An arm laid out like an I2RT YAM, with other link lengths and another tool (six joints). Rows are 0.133 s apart.
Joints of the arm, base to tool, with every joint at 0 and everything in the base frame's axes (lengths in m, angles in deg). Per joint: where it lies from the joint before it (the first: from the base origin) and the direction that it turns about. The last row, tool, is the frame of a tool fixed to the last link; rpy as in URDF.
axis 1: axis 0 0 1 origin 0 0 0.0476
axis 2: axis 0 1 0 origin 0.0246 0.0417 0.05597
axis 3: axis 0 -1 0 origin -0.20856 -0.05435 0
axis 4: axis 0 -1 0 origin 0.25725 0.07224 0.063
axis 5: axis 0 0 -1 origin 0.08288 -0.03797 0.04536
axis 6: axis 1 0 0 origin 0.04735 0 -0.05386
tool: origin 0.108 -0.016 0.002 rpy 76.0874 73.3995 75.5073
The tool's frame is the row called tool.
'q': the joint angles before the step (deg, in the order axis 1, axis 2, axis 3, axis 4, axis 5, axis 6). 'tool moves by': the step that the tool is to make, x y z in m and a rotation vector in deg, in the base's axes. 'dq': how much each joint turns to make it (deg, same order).
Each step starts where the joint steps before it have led.
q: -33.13 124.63 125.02 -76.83 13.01 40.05
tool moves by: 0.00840 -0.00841 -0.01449 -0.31 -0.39 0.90
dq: -0.38 1.99 -0.39 3.16 -0.26 -1.28
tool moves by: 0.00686 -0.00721 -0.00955 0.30 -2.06 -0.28
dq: -0.75 0.65 -1.15 3.37 -1.47 -0.10
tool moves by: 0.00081 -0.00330 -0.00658 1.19 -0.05 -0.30
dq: -0.62 1.67 1.32 -0.28 -1.06 -0.04
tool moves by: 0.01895 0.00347 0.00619 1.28 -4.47 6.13
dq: 0.05 -0.74 0.09 2.75 -5.23 -4.79
